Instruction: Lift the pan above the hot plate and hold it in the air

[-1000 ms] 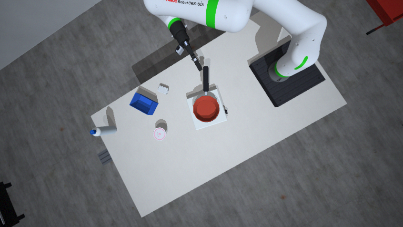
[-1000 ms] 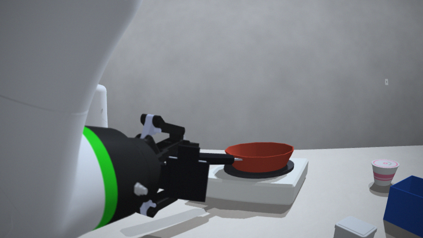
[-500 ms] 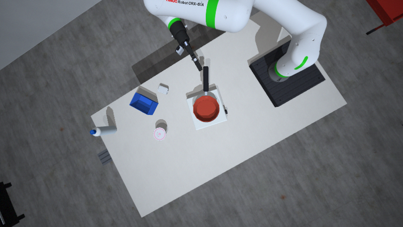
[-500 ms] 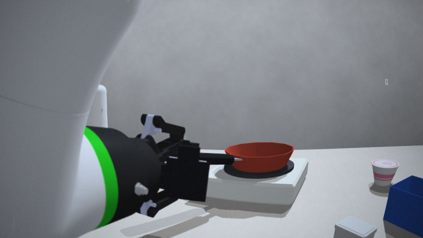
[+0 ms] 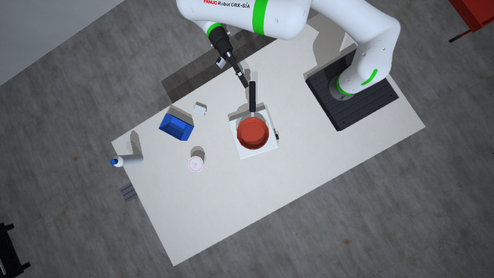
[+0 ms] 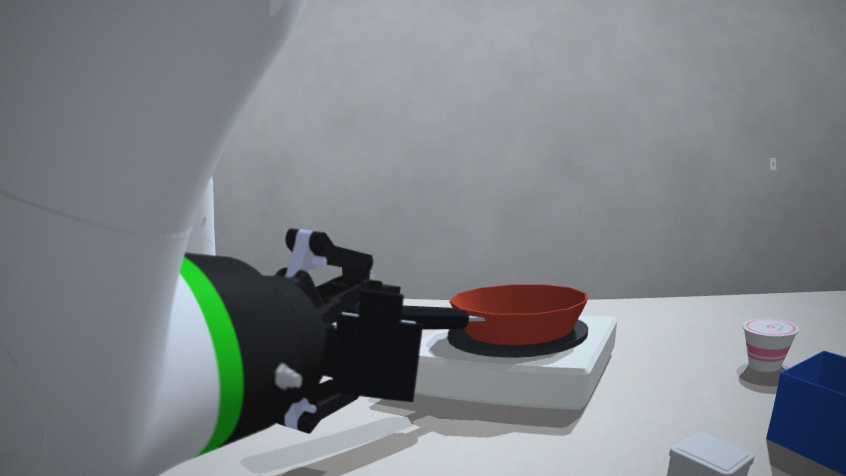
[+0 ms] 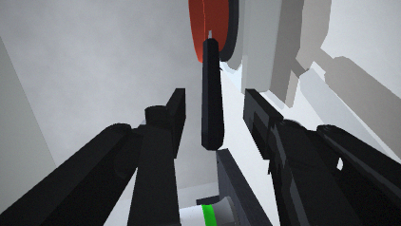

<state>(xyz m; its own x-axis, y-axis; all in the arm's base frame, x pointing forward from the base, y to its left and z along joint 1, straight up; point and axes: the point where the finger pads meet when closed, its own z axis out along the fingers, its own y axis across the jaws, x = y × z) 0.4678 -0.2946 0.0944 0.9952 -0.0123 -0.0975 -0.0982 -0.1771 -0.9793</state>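
Now: hand 7 cm short of the red pan, 21 cm to the right of it and 4 cm above it. The rest, counted from my hand: small white box 31 cm ahead, 4 cm to the right, 12 cm below; blue bin 49 cm ahead, 1 cm to the right, 12 cm below; white hot plate 8 cm ahead, 27 cm to the left, 11 cm below.
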